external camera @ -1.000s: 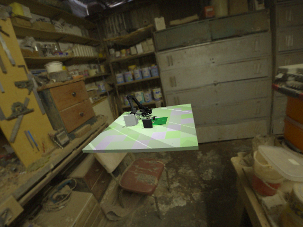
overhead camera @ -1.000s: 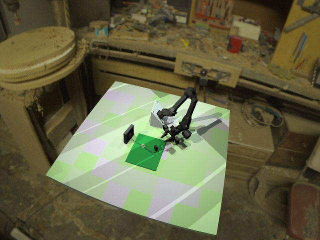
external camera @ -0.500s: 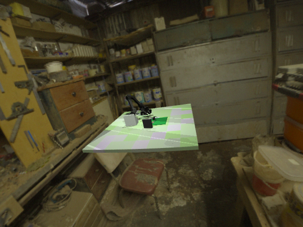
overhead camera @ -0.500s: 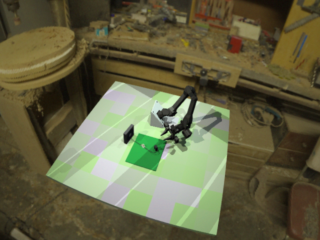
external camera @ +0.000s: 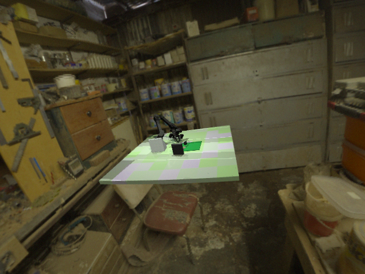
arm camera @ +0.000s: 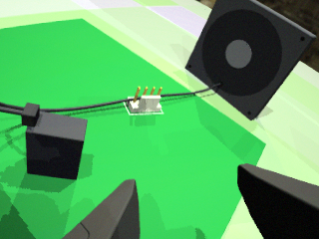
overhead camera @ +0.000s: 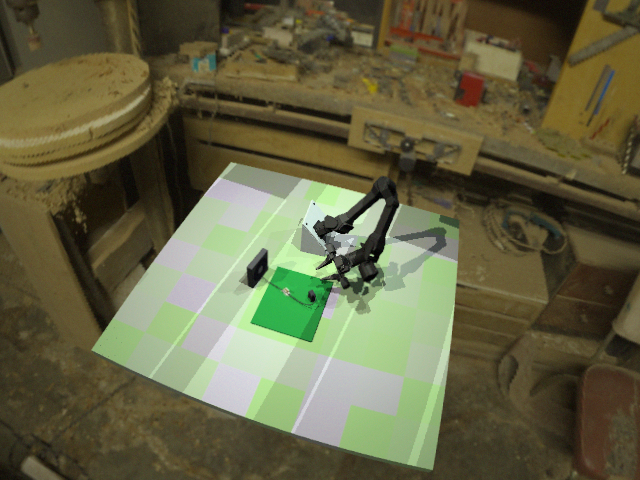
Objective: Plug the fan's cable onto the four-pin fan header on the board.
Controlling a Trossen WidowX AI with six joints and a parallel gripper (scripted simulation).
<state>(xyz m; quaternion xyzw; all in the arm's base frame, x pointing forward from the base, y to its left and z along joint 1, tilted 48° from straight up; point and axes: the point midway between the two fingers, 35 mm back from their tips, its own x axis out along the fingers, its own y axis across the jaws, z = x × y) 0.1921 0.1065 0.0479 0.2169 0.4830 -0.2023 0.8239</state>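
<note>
The fan plug is 7 cm ahead of my gripper tip, 1 cm to the left of it and 5 cm below it. The rest, counted from my gripper tip: black fan: 7 cm ahead, 22 cm to the right, 1 cm below; then green board: 12 cm ahead, 5 cm to the right, 8 cm below; then white four-pin header: 9 cm ahead, 10 cm to the right, 7 cm below.
</note>
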